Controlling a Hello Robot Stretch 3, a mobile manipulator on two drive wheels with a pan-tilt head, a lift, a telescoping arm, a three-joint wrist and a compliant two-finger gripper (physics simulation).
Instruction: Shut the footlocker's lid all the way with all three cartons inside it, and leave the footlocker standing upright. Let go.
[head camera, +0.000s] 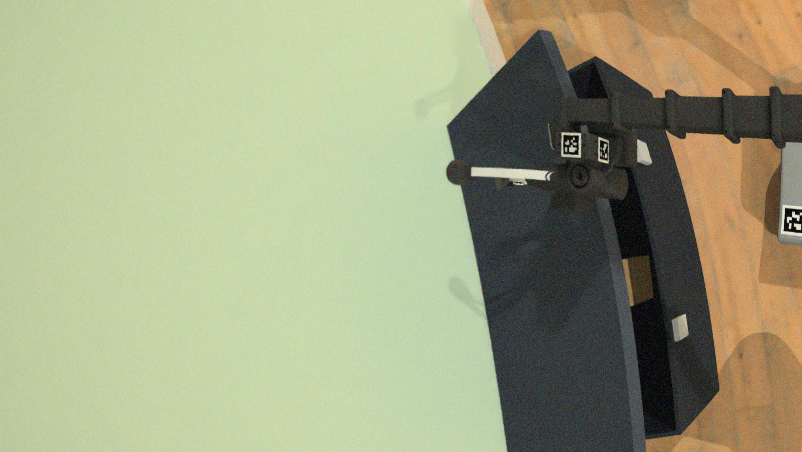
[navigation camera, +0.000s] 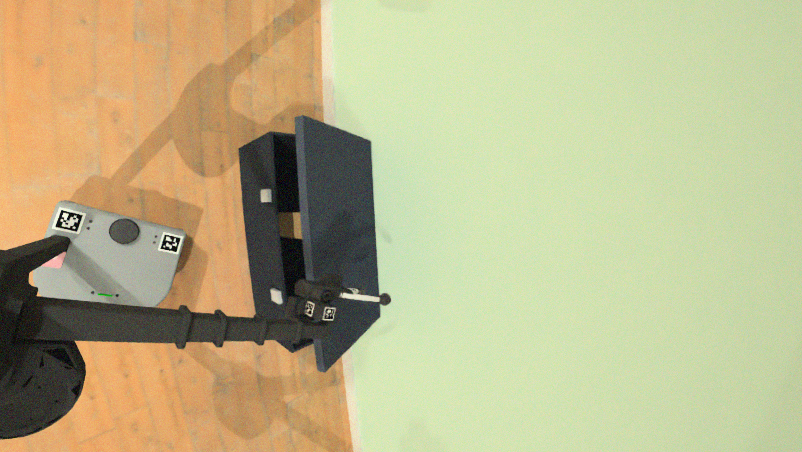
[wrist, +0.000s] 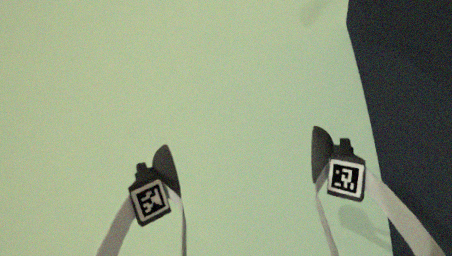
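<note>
The dark blue footlocker (head camera: 682, 252) (navigation camera: 261, 241) stands upright on the floor, with two pale latches on its front. Its lid (head camera: 550, 280) (navigation camera: 336, 196) (wrist: 410, 100) is partly open, leaning up toward the wall, with a gap along the front. One brown carton (head camera: 638, 279) (navigation camera: 290, 224) shows inside through the gap; the other two cartons are hidden. My gripper (head camera: 459, 171) (navigation camera: 384, 299) (wrist: 241, 154) is open and empty. It extends across the lid near one end, its fingertips by the lid's wall-side edge. Whether it touches the lid cannot be told.
A pale green wall (head camera: 224, 224) (navigation camera: 561, 224) (wrist: 240, 75) rises behind the footlocker, with a light skirting strip at its foot. My grey base (navigation camera: 129, 258) is on the wooden floor (navigation camera: 56, 112) in front of the footlocker. My extended arm (head camera: 696, 115) (navigation camera: 140, 322) crosses over the footlocker's front.
</note>
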